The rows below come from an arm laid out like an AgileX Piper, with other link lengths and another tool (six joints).
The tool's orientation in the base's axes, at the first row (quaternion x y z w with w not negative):
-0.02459 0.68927 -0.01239 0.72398
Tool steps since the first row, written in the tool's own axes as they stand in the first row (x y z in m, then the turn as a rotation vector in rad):
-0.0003 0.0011 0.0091 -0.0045 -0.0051 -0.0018
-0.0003 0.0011 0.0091 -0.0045 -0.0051 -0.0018
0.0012 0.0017 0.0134 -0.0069 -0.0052 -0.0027
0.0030 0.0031 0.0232 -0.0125 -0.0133 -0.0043
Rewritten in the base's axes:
0.0091 0.0013 0.0007 -0.0019 -0.0049 0.0047
0.0091 0.0013 0.0007 -0.0019 -0.0049 0.0047
0.0134 0.0019 -0.0006 -0.0030 -0.0049 0.0070
0.0233 0.0034 -0.0020 -0.0047 -0.0127 0.0130

